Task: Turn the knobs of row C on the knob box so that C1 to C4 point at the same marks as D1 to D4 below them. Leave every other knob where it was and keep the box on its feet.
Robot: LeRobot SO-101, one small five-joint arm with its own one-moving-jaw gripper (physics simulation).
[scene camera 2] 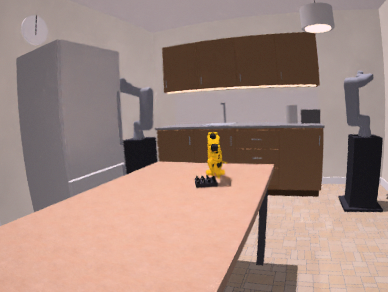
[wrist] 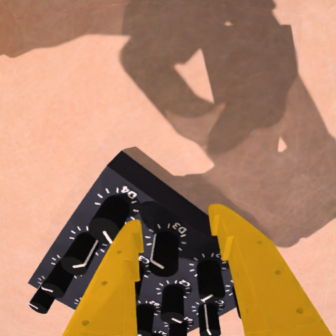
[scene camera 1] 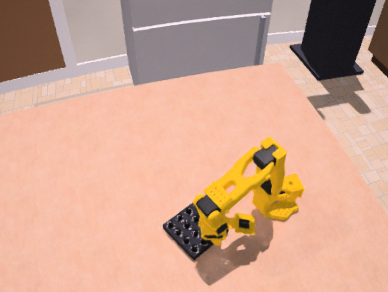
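Seen in the pictures: end effector, tool point: (scene camera 2: pixel 214 175); arm's base, origin of the base link: (scene camera 2: pixel 214 174) (scene camera 1: pixel 268 203).
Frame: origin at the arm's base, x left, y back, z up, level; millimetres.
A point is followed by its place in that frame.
The black knob box (scene camera 1: pixel 175 236) @(x 31, y -245, z 22 mm) (scene camera 2: pixel 206 185) @(x 40, y -243, z 11 mm) (wrist: pixel 150 182) sits flat on the table. In the wrist view, knobs D4 (wrist: pixel 111 215), D3 (wrist: pixel 166 250) and D2 (wrist: pixel 210 277) stand along its near row; D1 is mostly behind the right jaw. Behind them are C4 (wrist: pixel 82 250), C2 (wrist: pixel 173 300) and C1 (wrist: pixel 209 320), with white pointer lines; C3 is mostly behind the left jaw. My gripper (wrist: pixel 175 215) is open and empty, with a V-shaped gap between its jaws. It hangs over the box, its tips around D3 in the picture; contact cannot be told.
Row B and A knobs, such as B4 (wrist: pixel 60 277) and A4 (wrist: pixel 41 301), stand farther back on the box. The arm's base (scene camera 1: pixel 280 209) @(x 32, y 14, z 17 mm) is on the table (scene camera 1: pixel 100 175) @(x -201, y -390, z 0 mm) (scene camera 2: pixel 150 225) @(x 1, y -702, z 0 mm), right of the box in scene camera 1. The arm's shadow falls beside the box.
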